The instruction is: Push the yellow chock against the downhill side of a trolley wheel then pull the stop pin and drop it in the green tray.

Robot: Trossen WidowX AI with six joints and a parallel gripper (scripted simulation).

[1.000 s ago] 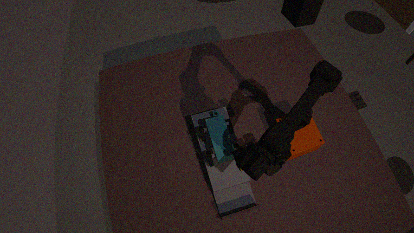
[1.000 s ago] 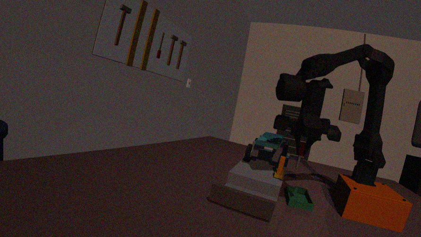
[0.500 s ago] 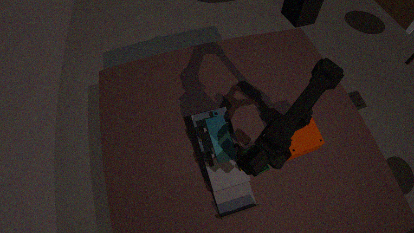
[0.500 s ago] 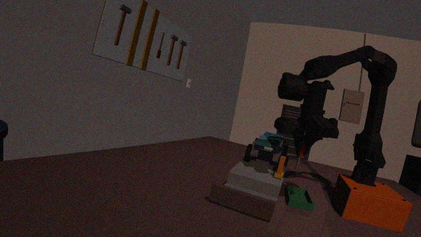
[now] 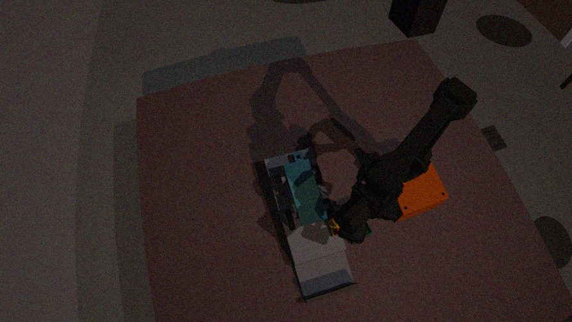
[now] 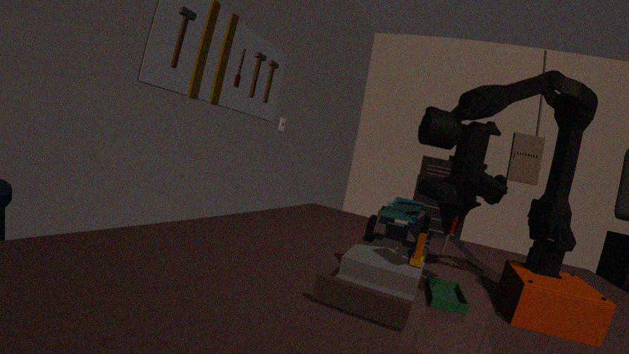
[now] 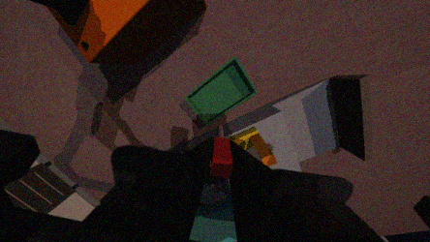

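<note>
The red-headed stop pin is right at my gripper tip. The rest, counted from my gripper tip: yellow chock: 5 cm below, 5 cm ahead; green tray: 14 cm below, 3 cm behind; trolley: 10 cm to the right, 10 cm ahead, 2 cm below.
</note>
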